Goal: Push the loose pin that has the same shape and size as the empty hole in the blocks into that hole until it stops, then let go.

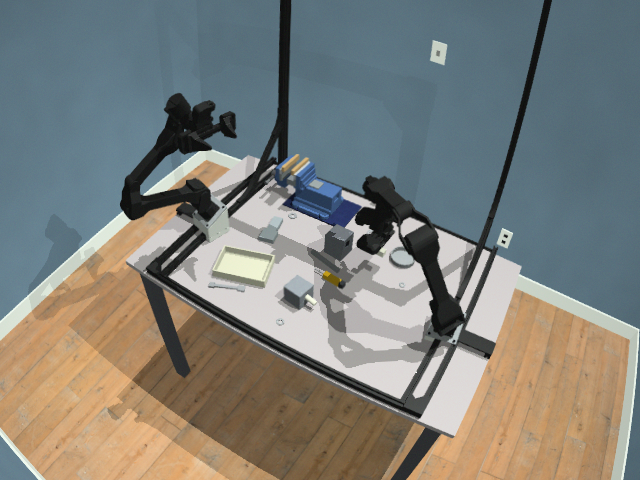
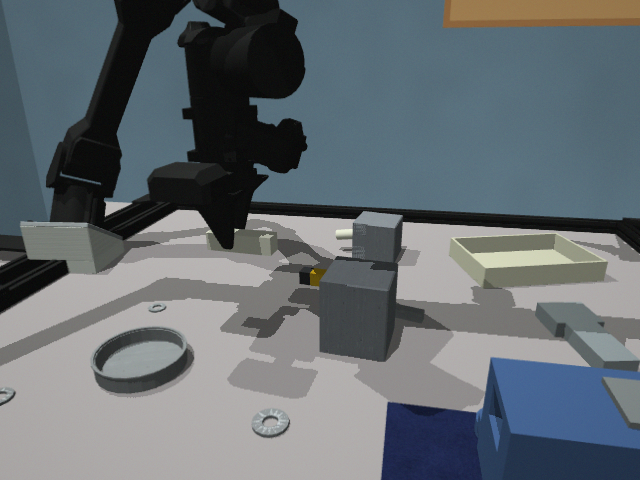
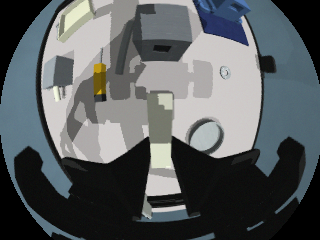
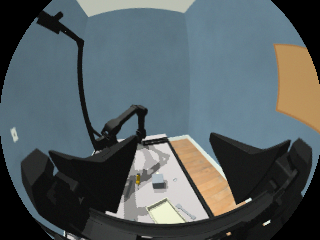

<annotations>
My right gripper shows in image 1 and in image 4; in image 2 it is out of frame, in image 3 it is out of frame. The same spot on my right gripper: (image 4: 98, 181) is (image 1: 224, 125).
</annotations>
